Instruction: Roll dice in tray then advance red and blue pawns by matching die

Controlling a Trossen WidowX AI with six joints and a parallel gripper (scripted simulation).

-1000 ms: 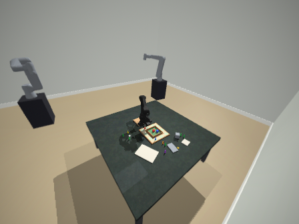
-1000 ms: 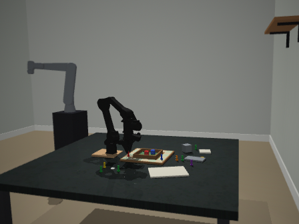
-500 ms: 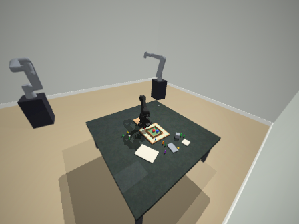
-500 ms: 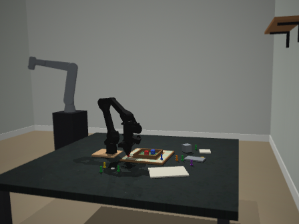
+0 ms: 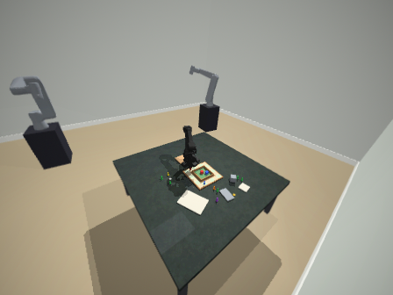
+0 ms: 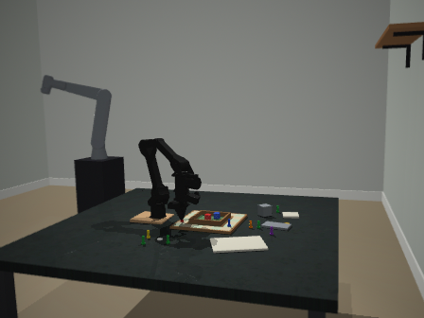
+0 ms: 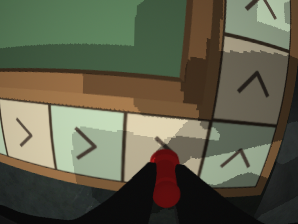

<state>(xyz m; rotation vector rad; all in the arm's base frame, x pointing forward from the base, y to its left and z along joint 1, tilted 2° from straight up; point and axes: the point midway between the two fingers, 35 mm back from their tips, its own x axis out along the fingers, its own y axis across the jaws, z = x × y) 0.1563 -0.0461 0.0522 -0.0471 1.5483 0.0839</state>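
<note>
Right now my gripper tip is 23 cm short of the blue pawn and 1 cm to the right of it. Round my gripper tip: cream sheet 34 cm ahead, 17 cm to the right, 2 cm below; green tray 11 cm ahead, 8 cm to the left, 2 cm below; red pawn 1 cm above.
</note>
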